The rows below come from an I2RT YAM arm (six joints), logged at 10 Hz.
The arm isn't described. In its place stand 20 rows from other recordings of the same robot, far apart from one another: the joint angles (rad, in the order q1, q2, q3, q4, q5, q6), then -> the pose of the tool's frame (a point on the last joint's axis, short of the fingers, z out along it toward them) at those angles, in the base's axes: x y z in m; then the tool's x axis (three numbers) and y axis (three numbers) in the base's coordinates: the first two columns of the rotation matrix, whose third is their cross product.
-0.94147, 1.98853, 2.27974, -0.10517, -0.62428, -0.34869 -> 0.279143 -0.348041 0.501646 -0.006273 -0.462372 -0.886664 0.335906 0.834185 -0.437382
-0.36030, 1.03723, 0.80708, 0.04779, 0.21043, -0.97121 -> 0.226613 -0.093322 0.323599 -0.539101 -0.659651 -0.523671 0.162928 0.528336 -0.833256
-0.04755, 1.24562, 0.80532, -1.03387, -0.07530, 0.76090 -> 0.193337 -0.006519 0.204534 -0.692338 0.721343 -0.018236 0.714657 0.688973 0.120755
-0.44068, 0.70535, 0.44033, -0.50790, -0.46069, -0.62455 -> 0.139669 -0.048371 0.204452 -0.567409 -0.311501 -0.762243 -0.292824 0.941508 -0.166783
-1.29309, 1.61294, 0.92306, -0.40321, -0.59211, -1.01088 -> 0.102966 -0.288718 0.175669 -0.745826 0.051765 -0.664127 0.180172 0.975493 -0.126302
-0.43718, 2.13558, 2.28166, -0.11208, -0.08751, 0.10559 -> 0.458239 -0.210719 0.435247 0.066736 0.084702 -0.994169 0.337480 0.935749 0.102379
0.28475, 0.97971, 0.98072, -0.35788, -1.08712, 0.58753 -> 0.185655 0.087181 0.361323 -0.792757 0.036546 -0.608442 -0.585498 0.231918 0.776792
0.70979, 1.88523, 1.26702, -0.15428, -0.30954, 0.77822 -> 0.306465 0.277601 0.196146 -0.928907 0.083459 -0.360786 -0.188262 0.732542 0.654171
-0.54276, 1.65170, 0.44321, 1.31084, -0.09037, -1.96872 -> 0.252686 -0.148665 0.179992 -0.437238 -0.808458 0.393977 -0.088889 -0.397078 -0.913470
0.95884, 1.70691, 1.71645, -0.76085, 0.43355, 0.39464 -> 0.229348 0.300752 0.364830 -0.579769 -0.218727 -0.784873 -0.372128 0.928039 0.016259
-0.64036, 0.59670, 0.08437, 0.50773, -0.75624, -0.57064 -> 0.130443 -0.066730 0.193583 0.059348 -0.534233 -0.843252 -0.099289 0.837392 -0.537509
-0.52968, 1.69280, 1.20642, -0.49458, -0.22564, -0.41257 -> 0.312296 -0.173616 0.223730 -0.811375 0.022193 -0.584104 0.065195 0.996480 -0.052700
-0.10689, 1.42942, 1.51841, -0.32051, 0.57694, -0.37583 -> 0.318652 -0.053721 0.432577 -0.438799 -0.262316 -0.859445 0.490470 0.731485 -0.473676
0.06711, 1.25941, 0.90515, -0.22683, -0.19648, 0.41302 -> 0.279655 0.025762 0.276303 -0.593391 0.354660 -0.722567 0.010476 0.901021 0.433648
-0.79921, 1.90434, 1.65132, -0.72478, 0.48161, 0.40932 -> 0.279387 -0.310863 0.272181 -0.205798 0.717412 -0.665558 0.978504 0.160112 -0.129978
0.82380, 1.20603, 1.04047, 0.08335, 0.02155, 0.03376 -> 0.195277 0.209753 0.369935 -0.080030 -0.036758 -0.996114 -0.716678 0.696675 0.031871
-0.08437, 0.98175, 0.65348, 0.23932, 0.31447, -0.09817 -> 0.230264 -0.030524 0.301236 -0.126034 -0.082880 -0.988558 0.376591 0.917911 -0.124970
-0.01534, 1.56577, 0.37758, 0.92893, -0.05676, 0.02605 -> 0.271683 -0.002148 0.144531 -0.257277 0.029955 -0.965873 -0.032822 0.998672 0.039715
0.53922, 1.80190, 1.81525, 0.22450, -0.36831, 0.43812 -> 0.361409 0.231194 0.459008 -0.147517 0.372962 -0.916045 -0.791458 0.510931 0.335476
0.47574, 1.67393, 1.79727, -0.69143, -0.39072, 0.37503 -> 0.325422 0.182913 0.408261 -0.704693 0.017940 -0.709286 -0.484402 0.718277 0.499432
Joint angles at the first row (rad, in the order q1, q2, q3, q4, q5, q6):
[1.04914 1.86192 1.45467 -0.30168 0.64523 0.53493]
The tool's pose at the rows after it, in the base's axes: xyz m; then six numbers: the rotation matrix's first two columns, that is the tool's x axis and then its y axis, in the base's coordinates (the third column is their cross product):
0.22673 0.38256 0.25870 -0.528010 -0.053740 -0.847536 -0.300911 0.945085 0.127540
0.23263 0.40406 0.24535 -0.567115 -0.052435 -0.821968 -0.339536 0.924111 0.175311
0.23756 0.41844 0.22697 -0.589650 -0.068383 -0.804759 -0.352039 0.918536 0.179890
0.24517 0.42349 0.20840 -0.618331 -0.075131 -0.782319 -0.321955 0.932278 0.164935
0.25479 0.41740 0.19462 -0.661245 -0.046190 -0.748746 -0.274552 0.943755 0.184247
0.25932 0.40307 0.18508 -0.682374 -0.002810 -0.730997 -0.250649 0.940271 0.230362
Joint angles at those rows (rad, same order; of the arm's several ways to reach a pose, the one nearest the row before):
[1.07969 1.93141 1.54043 -0.27270 0.58027 0.55440]
[1.08563 2.01978 1.61725 -0.26689 0.50897 0.57816]
[1.08875 2.09432 1.66353 -0.26166 0.48200 0.58699]
[1.07988 2.15304 1.69712 -0.28999 0.48415 0.61395]
[1.05522 2.17338 1.68865 -0.30675 0.46224 0.66530]
[1.02981 2.14277 1.59930 -0.23951 0.42610 0.69551]

